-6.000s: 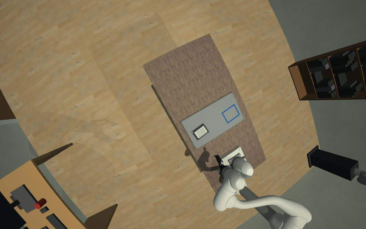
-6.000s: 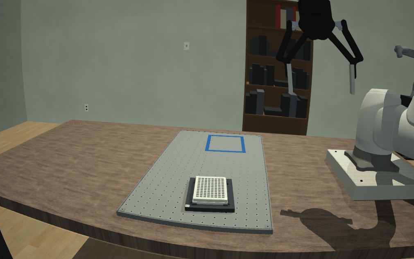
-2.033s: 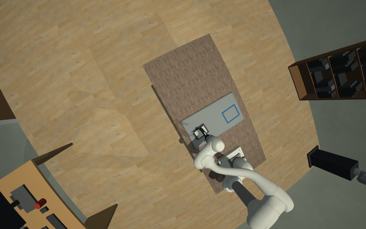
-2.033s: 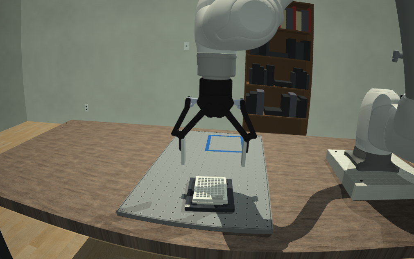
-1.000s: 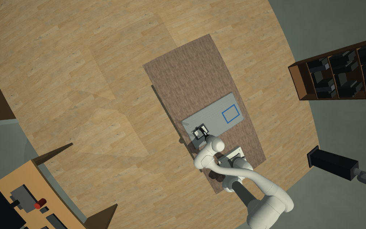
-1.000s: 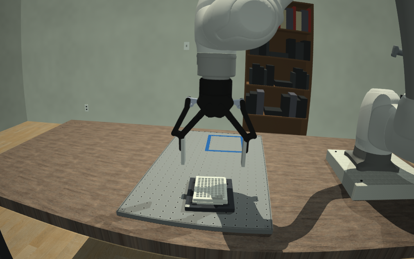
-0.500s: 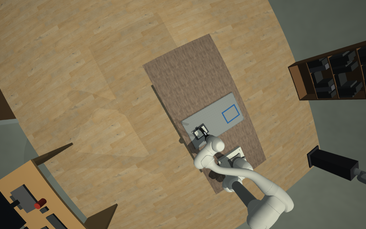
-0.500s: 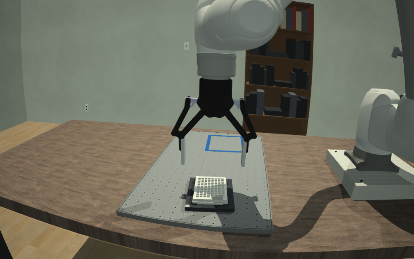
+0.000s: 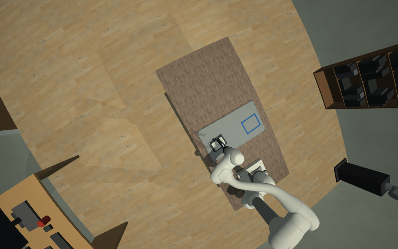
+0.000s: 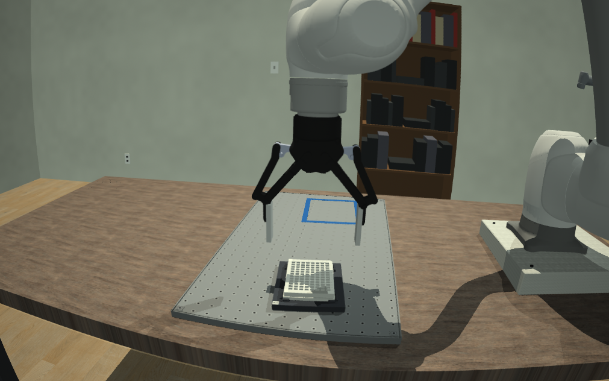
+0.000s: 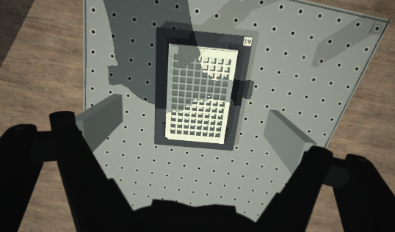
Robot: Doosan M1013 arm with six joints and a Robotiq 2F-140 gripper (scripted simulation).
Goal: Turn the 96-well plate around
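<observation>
Right now the white 96-well plate is 80 mm below my hand. Also, from my hand: A1 label: 50 mm ahead, 80 mm to the left, 90 mm below; dark plate nest N1: 100 mm below.
</observation>
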